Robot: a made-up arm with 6 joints.
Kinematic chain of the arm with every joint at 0, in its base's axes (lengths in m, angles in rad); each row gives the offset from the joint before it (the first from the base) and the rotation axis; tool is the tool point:
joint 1: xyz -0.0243 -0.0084 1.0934 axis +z
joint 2: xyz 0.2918 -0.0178 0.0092 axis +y
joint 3: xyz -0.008 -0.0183 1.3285 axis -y
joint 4: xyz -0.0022 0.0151 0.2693 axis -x
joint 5: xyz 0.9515 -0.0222 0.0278 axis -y
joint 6: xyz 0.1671 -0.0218 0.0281 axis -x
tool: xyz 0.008 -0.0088 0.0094
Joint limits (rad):
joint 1: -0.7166..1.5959
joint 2: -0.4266..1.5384
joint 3: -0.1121..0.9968
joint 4: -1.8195..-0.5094
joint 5: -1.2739..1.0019
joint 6: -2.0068..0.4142
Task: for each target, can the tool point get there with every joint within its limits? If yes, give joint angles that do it. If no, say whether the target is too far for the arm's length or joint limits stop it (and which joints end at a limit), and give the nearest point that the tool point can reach.
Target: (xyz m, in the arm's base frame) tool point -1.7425 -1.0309 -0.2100
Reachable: no: joint limits stop it (at a limit: joint 1, joint 2, joint 3, joint 4, joint 5) | nearest point 1.1340 -1.2753 0.1277 | short by 2.907 m
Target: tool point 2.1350 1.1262 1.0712
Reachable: yes | joints 0.4904 1.1337 0.3987 -0.8200 -0.6976 -0.2897
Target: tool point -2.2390 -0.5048 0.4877
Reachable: no: joint limits stop it (at a limit: joint 1, joint 2, joint 3, joint 5) | nearest point -0.1476 1.6935 0.1244 | short by 3.056 m
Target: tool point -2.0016 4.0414 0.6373
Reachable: no: too far | nearest point -0.1962 2.6404 0.8258 | short by 2.293 m
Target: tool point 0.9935 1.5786 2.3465
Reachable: yes | joints 1.0053 0.3960 0.2631 -0.6475 -0.9160 -0.9532
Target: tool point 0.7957 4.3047 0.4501
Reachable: no: too far | nearest point 0.4883 2.6877 0.8447 | short by 1.693 m
